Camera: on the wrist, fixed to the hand. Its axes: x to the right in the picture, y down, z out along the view.
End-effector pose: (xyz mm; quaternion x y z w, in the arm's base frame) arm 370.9 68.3 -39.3 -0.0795 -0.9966 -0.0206 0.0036
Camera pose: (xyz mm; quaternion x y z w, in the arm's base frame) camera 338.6 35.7 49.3 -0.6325 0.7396 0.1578 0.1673
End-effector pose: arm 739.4 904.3 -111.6 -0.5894 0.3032 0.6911 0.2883
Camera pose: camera 818.5 859.2 -152.6 -0.5613 -0.3468 0.4078 0.6312
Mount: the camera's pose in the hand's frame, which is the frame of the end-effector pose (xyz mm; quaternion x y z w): 27.7 -33.7 -89.8 -0.1531 -0.1438 -0.6932 0.6895
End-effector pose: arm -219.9 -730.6 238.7 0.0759 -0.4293 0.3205 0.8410
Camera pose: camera -127.3 -707.7 209.4 0.2672 -0.4134 -0.4386 0.7519
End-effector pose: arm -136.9 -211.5 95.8 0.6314 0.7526 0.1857 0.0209
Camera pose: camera -198.1 -212.2 174.6 -0.0628 0.9251 0.1380 0.3480
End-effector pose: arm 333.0 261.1 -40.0 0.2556 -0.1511 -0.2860 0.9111
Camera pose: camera 377.8 254.8 -129.0 0.1004 -0.0142 -0.8886 0.4473
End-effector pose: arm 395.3 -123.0 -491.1 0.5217 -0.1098 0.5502 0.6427
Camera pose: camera 394.4 -30.5 -528.6 0.4165 0.1093 -0.1580 0.8886
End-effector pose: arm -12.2 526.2 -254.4 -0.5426 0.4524 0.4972 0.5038
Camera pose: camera 31.4 439.8 -278.9 -0.6933 -0.2128 0.1409 0.6740
